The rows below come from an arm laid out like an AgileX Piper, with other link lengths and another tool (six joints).
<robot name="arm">
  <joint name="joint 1" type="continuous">
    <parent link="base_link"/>
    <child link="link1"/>
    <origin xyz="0 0 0.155"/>
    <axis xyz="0 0 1"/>
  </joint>
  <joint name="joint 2" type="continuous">
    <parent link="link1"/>
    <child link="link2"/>
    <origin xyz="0 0 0"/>
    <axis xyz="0 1 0"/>
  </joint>
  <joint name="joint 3" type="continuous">
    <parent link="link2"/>
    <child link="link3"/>
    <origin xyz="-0.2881 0 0.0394"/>
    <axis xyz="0 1 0"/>
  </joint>
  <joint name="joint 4" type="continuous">
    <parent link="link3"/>
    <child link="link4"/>
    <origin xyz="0.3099 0 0.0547"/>
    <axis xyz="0.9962 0 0.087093"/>
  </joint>
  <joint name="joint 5" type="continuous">
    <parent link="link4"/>
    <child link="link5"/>
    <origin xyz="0 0 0"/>
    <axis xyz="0 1 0"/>
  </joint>
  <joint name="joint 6" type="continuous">
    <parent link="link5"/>
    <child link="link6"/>
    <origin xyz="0.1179 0 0.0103"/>
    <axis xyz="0.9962 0 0.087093"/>
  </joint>
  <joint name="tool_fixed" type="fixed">
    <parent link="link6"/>
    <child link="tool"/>
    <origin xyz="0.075 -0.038 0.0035" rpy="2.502 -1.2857 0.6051"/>
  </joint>
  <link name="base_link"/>
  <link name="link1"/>
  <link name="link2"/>
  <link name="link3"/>
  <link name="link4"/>
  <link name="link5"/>
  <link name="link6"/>
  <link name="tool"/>
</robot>
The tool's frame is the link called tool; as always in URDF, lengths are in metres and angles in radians. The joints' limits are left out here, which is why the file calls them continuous.
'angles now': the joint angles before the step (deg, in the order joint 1, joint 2, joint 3, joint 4, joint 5, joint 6). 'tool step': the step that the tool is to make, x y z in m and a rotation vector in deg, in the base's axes. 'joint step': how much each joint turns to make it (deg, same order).
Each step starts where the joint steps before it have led.
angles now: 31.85 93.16 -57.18 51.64 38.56 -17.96
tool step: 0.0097 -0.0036 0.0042 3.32 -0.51 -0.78
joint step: -2.42 0.10 0.32 5.92 0.76 -5.84
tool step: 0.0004 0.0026 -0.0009 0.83 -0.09 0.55
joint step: -0.11 0.42 0.02 1.77 0.30 -1.99
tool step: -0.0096 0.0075 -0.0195 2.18 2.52 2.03
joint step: -0.05 2.48 1.62 6.41 1.72 -6.52
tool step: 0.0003 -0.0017 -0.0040 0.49 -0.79 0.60
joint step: -0.44 0.21 0.89 1.92 -0.01 -3.33
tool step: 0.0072 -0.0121 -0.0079 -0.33 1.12 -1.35
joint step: -2.16 1.03 0.13 0.03 0.72 -0.46
